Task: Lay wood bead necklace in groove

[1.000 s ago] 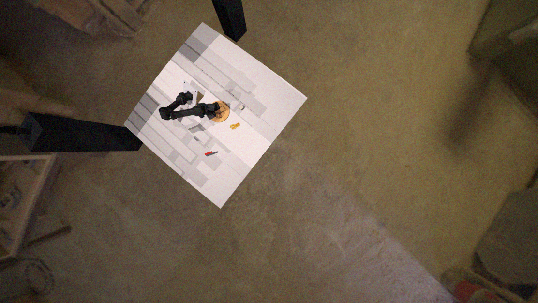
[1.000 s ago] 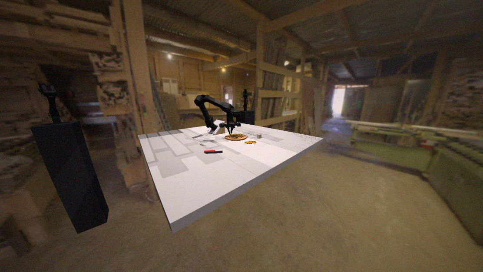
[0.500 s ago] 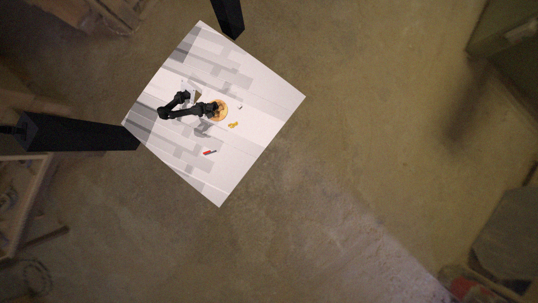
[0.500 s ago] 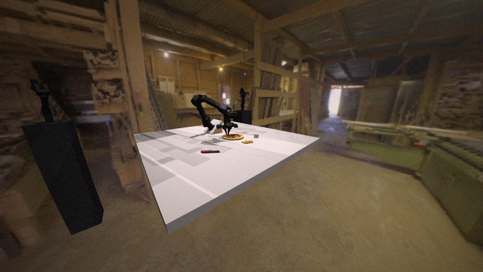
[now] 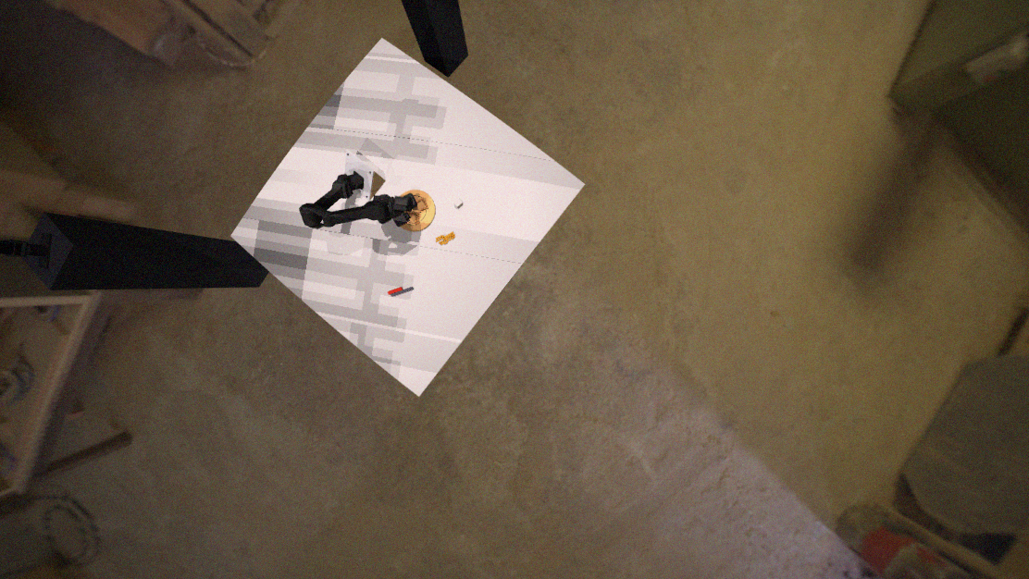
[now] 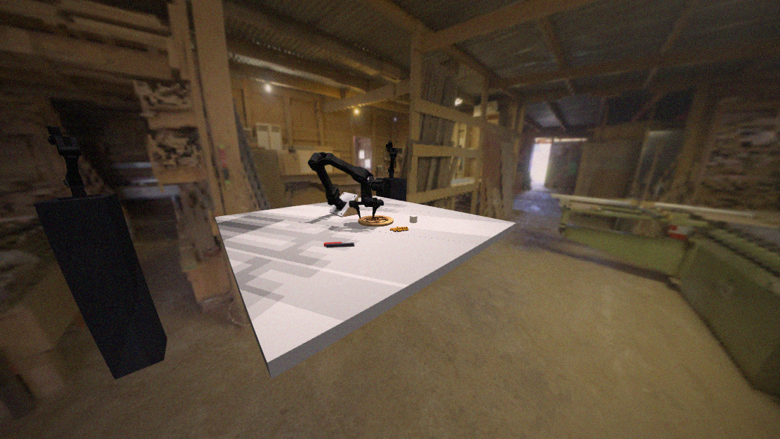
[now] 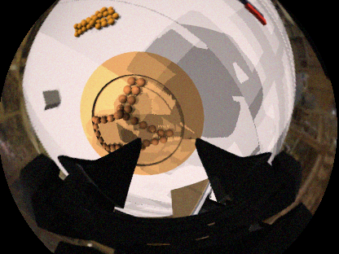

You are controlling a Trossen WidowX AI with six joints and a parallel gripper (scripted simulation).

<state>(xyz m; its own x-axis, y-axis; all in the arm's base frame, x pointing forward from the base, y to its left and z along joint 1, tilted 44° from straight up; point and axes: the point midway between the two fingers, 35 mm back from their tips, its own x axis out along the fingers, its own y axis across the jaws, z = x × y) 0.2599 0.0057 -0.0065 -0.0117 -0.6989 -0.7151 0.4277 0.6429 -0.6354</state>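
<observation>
My gripper tip is now 18 cm short of the small grey cube and 20 cm to the right of it. From my gripper tip the other things lie so: black marker (21 cm ahead, 30 cm to the right, 2 cm below).
</observation>
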